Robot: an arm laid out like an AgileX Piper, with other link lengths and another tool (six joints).
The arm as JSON. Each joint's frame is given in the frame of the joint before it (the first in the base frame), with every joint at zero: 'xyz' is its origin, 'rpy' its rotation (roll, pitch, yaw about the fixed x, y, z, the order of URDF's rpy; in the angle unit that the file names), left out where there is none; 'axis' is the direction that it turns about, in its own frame. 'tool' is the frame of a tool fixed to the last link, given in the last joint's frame.
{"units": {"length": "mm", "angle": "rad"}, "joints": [
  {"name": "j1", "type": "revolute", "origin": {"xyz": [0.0, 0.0, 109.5]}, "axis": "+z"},
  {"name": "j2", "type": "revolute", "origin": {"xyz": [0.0, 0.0, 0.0], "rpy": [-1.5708, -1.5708, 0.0]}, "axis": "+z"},
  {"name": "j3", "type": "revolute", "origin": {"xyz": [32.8, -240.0, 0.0], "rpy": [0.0, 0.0, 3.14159]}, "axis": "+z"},
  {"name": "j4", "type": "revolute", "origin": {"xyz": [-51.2, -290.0, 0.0], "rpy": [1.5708, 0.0, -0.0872]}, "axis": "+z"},
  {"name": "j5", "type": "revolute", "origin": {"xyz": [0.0, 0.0, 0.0], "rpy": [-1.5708, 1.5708, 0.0]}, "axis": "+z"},
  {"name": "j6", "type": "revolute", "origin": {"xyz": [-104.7, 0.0, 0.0], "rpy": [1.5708, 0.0, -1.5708]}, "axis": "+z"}
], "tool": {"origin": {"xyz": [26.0, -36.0, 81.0], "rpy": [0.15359, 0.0, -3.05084]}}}
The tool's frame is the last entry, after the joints.
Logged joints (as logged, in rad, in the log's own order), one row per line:
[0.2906 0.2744 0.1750 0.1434 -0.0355 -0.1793]
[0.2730 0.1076 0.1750 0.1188 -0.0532 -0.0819]
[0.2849 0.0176 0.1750 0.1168 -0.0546 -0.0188]
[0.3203 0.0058 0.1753 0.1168 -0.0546 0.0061]
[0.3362 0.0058 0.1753 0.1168 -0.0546 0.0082]
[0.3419 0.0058 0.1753 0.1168 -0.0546 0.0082]
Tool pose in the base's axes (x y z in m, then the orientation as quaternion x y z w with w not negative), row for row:
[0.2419 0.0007 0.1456 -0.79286 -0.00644 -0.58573 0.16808]
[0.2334 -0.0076 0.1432 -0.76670 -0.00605 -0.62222 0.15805]
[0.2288 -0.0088 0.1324 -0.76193 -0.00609 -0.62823 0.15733]
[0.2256 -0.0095 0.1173 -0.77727 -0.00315 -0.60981 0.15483]
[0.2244 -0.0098 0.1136 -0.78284 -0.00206 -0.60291 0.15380]
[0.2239 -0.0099 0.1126 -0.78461 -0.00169 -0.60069 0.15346]
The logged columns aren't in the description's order. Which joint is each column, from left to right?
Columns, left to right: j5, j2, j6, j1, j4, j3.
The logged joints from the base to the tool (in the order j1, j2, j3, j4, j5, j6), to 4 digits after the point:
[0.1434 0.2744 -0.1793 -0.0355 0.2906 0.1750]
[0.1188 0.1076 -0.0819 -0.0532 0.2730 0.1750]
[0.1168 0.0176 -0.0188 -0.0546 0.2849 0.1750]
[0.1168 0.0058 0.0061 -0.0546 0.3203 0.1753]
[0.1168 0.0058 0.0082 -0.0546 0.3362 0.1753]
[0.1168 0.0058 0.0082 -0.0546 0.3419 0.1753]

